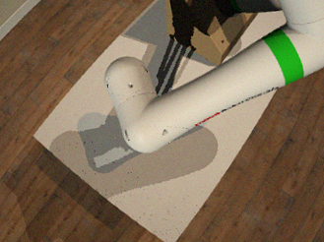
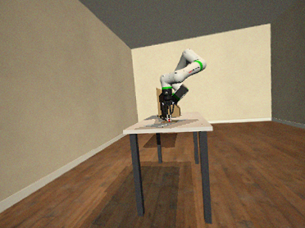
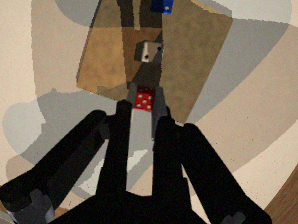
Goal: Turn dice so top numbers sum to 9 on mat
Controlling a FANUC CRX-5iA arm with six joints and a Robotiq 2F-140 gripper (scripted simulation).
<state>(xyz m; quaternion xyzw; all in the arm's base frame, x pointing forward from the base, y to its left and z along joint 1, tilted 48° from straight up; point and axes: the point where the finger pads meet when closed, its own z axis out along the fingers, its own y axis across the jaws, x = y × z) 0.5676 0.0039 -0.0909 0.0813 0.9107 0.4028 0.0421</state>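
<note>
The red die lies 20 mm below my hand. The rest, counted from my hand: white die (50 mm behind, 10 mm to the left, 30 mm below); mat (50 mm behind, 10 mm to the left, 40 mm below); blue die (100 mm behind, 10 mm to the left, 30 mm below).
</note>
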